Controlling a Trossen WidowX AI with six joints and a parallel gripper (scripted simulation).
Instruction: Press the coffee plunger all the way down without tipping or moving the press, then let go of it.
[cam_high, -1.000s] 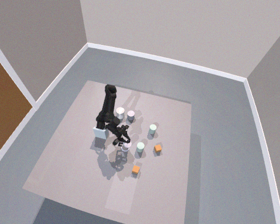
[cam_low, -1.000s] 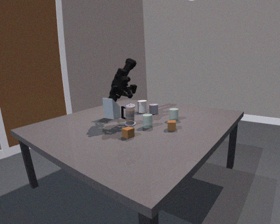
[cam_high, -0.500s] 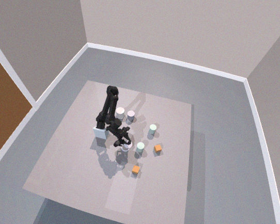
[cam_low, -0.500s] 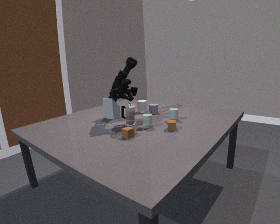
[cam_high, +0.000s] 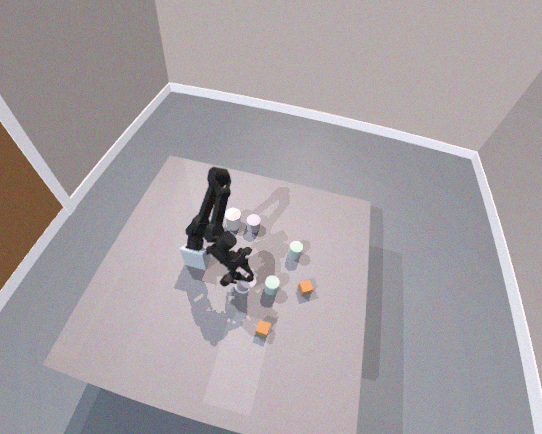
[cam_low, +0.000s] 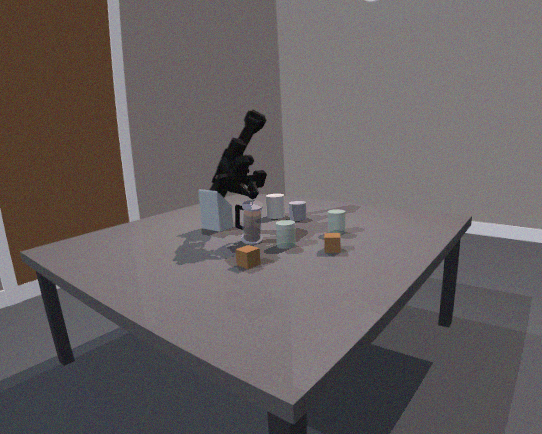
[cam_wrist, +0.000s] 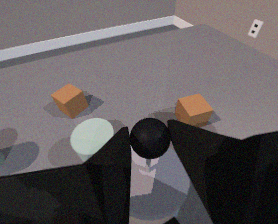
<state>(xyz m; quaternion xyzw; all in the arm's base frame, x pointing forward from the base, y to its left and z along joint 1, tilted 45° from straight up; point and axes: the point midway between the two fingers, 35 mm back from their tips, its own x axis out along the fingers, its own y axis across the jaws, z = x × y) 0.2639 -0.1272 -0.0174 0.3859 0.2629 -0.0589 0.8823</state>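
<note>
Now: gripper tip 8 cm above the coffee press, 4 cm past it and 1 cm to the right of it. The rest, counted from my gripper tip: white cylinder 36 cm to the left, 18 cm behind, 13 cm below.
</note>
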